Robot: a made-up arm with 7 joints. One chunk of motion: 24 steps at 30 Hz.
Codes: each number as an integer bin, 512 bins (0 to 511) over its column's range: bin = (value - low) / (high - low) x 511, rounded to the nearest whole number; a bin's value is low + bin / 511 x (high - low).
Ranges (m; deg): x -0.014..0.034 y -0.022..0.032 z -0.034..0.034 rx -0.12..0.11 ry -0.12..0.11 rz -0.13..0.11
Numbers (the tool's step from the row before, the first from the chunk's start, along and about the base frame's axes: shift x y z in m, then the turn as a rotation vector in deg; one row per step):
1: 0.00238 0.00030 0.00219 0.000 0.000 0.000
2: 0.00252 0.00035 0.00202 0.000 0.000 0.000
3: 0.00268 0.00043 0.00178 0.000 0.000 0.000
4: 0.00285 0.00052 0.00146 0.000 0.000 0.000
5: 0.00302 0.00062 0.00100 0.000 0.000 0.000
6: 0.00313 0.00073 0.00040 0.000 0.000 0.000
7: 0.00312 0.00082 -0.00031 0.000 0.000 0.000
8: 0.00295 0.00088 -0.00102 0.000 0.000 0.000
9: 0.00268 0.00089 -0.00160 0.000 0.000 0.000
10: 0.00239 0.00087 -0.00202 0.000 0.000 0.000
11: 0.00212 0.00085 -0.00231 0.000 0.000 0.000
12: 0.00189 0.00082 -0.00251 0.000 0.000 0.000
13: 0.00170 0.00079 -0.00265 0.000 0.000 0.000
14: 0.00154 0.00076 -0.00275 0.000 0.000 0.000
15: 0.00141 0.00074 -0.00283 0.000 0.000 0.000
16: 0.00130 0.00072 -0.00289 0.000 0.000 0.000
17: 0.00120 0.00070 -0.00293 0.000 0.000 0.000
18: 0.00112 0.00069 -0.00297 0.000 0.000 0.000
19: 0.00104 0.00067 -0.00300 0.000 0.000 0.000
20: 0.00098 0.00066 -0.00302 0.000 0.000 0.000
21: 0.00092 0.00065 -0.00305 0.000 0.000 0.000
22: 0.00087 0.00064 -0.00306 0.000 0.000 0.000
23: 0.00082 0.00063 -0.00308 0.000 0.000 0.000
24: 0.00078 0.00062 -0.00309 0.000 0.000 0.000
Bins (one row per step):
1: 174 211 272 267 267 277
2: 176 211 271 267 267 277
3: 178 212 269 267 267 277
4: 179 213 266 267 267 277
5: 181 214 263 267 267 277
6: 182 215 259 267 267 277
7: 182 216 253 267 267 277
8: 180 217 248 267 267 277
9: 178 217 243 267 267 277
10: 174 216 240 267 267 277
11: 172 216 238 267 267 277
12: 169 216 237 267 267 277
13: 167 216 236 267 267 277
14: 165 215 235 267 267 277
15: 164 215 234 267 267 277
16: 163 215 234 267 267 277
17: 162 215 233 267 267 277
18: 161 215 233 267 267 277
19: 160 215 233 267 267 277
20: 159 214 233 267 267 277
21: 159 214 233 267 267 277
22: 158 214 233 267 267 277
23: 158 214 232 267 267 277
24: 157 214 232 267 267 277

